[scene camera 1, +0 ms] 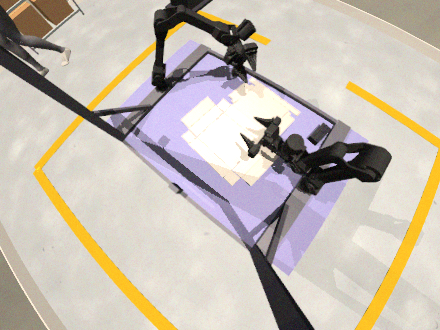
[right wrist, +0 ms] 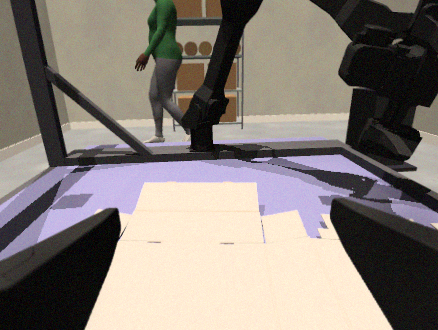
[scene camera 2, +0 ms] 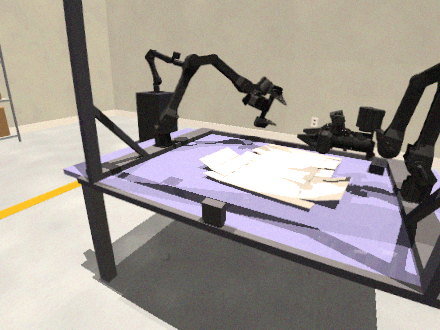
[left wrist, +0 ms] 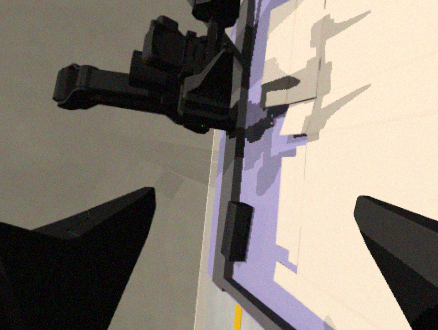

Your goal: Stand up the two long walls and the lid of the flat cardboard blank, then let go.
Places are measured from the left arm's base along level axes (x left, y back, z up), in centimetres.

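Pixels of known places: left gripper, between the fingertips: point(scene camera 1: 250, 77) point(right wrist: 428, 115) point(scene camera 2: 280, 115) point(left wrist: 256, 201); right gripper, between the fingertips: point(scene camera 1: 247, 125) point(right wrist: 227, 213) point(scene camera 2: 300, 133) point(left wrist: 233, 11); left arm's base, origin of its link: point(scene camera 1: 162, 87) point(right wrist: 202, 148) point(scene camera 2: 162, 145); right arm's base, origin of its link: point(scene camera 1: 307, 185) point(scene camera 2: 413, 198) point(left wrist: 232, 120).
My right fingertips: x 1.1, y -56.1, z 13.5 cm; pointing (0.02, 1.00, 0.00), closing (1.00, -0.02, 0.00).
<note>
Ahead of a thing's pixels: the offset from my right fingertips to its top centre. "spot": to the spot under its first point.
The pale cardboard blank point(scene camera 1: 217, 132) point(scene camera 2: 265, 172) point(left wrist: 370, 165) point(right wrist: 230, 285) lies spread on the purple table top, its panels and flaps mostly flat. A small flap {spot: dx -9.8, dy -11.8, dz -13.6 cm} point(scene camera 2: 327, 191) at its right end in scene camera 2 is slightly raised, with shadow beneath. A creased panel {dx -1.9, dy +28.6, dz -11.8 cm} point(right wrist: 200, 197) lies flat at the far end in the right wrist view. My left gripper point(scene camera 1: 250, 74) point(scene camera 2: 280, 114) point(left wrist: 256, 201) is open and empty, above the blank's back edge. My right gripper point(scene camera 1: 249, 127) point(scene camera 2: 301, 136) point(right wrist: 227, 213) is open and empty, above the blank's right part. Its shadow falls on the card.
A dark block {dx +24.3, dy -27.4, dz -11.8 cm} point(scene camera 1: 318, 133) point(scene camera 2: 377, 166) point(left wrist: 237, 231) stands at the table's back right. Another small block {dx -38.0, dy +10.4, dz -9.6 cm} point(scene camera 1: 176, 188) point(scene camera 2: 214, 212) sits on the front rail. Dark frame posts point(scene camera 1: 280, 290) point(scene camera 2: 82, 90) rise at the front corners. A person point(right wrist: 167, 45) stands beyond the table.
</note>
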